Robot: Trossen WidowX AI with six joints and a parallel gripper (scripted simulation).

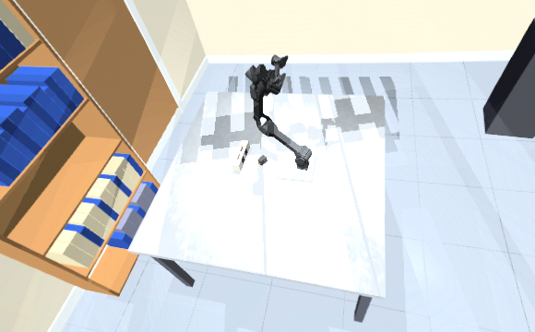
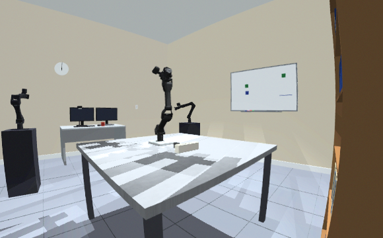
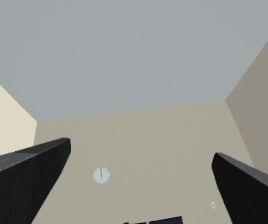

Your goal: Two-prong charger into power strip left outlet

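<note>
Now: gripper tip 220 mm short of the black two-prong charger, 50 mm to the right of it and 660 mm above it.
</note>
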